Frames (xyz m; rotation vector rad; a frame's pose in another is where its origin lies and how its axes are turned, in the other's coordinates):
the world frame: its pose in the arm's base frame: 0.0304 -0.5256 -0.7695 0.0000 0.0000 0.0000
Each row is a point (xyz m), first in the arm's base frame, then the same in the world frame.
Working: the arm's base frame: its pose in the world frame: -0.0304 0.5256 0.7695 0.0000 0.0000 0.0000

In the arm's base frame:
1: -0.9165 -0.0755 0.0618
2: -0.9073 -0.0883 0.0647
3: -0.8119 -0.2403 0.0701
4: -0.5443 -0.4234 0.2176
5: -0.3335 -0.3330 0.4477
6: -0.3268 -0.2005 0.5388
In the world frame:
1: -0.9469 0.4501 0.8313
2: -0.9377 0.4373 0.8342
3: -0.8423 0.2853 0.8396
4: -0.5747 0.1022 0.9871
5: -0.3639 0.1926 1.2172
6: -0.3572 0.3251 1.3083

